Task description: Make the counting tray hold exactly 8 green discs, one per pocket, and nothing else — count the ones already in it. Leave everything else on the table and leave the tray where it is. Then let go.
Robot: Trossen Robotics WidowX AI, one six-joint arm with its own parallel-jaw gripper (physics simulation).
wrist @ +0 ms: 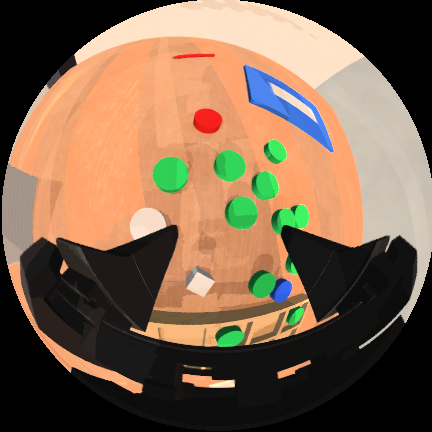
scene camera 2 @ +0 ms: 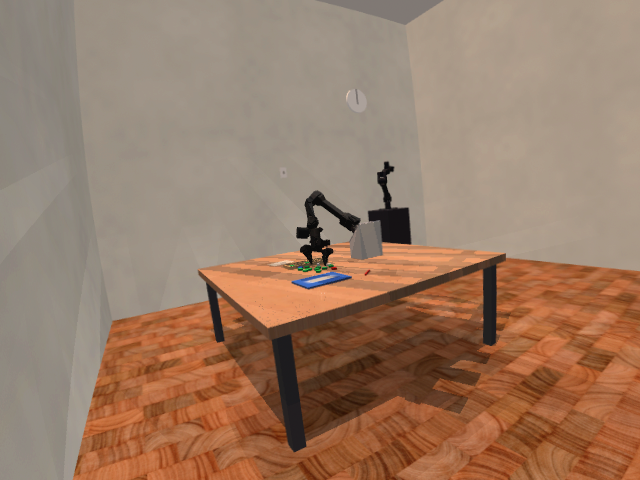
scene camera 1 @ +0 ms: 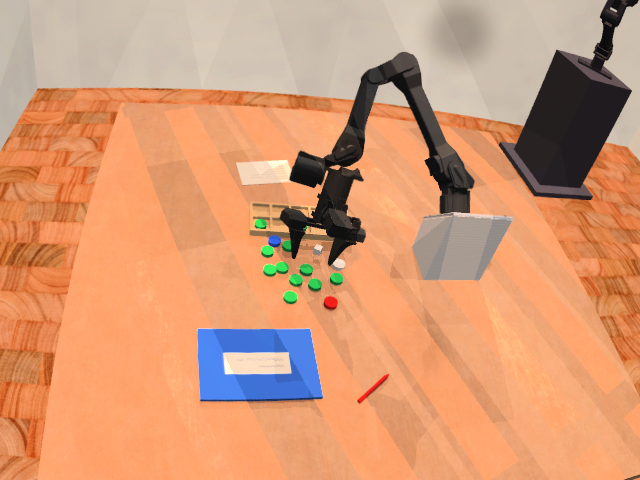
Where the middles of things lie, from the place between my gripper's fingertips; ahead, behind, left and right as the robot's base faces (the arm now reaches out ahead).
The white disc (wrist: 145, 220) is 6 cm behind my hand and 1 cm below it. From my hand the other things lie so: wooden counting tray (scene camera 1: 270, 212) 13 cm to the right.
